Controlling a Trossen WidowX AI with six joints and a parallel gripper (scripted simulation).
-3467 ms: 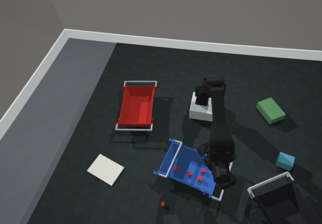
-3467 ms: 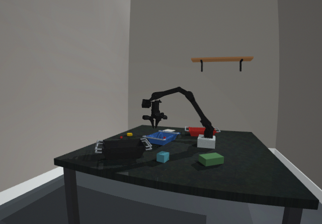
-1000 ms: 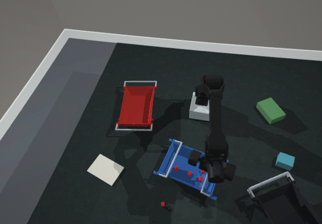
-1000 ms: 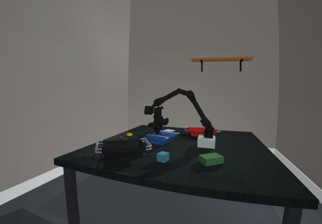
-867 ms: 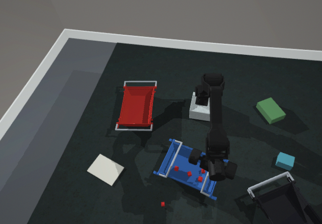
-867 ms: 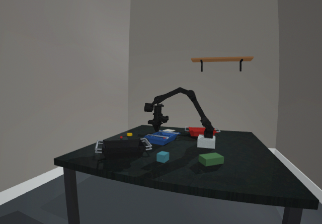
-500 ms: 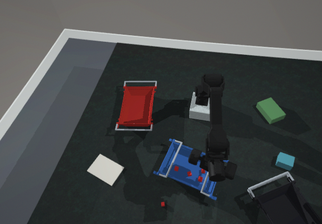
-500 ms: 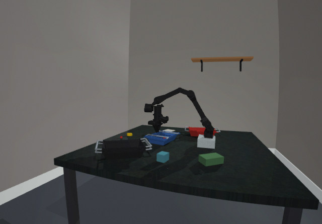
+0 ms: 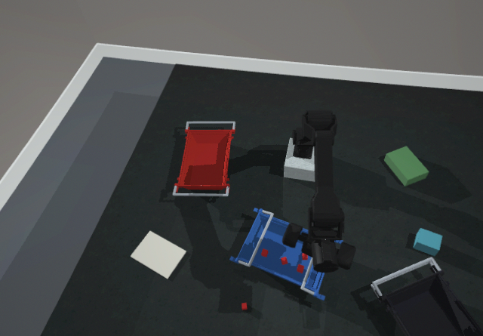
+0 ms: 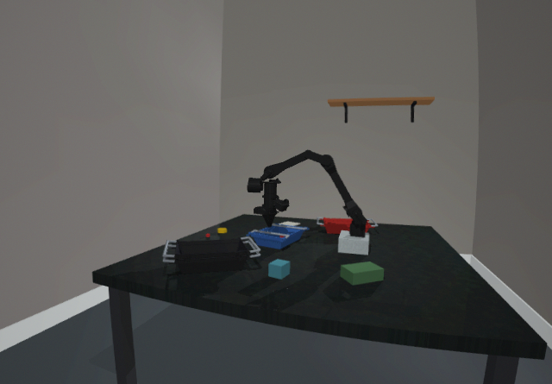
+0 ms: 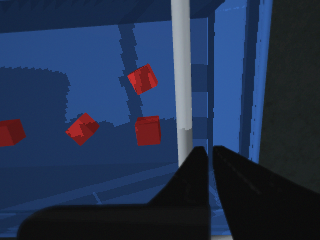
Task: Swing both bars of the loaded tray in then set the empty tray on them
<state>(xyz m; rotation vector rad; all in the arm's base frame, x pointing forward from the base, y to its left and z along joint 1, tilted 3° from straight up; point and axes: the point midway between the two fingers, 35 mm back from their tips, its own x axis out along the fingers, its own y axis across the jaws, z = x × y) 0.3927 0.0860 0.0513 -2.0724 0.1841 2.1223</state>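
Right now my gripper tip is 430 mm to the left of the red tray, 310 mm past it and 50 mm above it. The rest, counted from my gripper tip: small red cube: 180 mm to the right, 150 mm ahead, 80 mm below; then teal cube: 320 mm to the left, 150 mm behind, 70 mm below; then green block: 420 mm behind, 260 mm to the left, 70 mm below.
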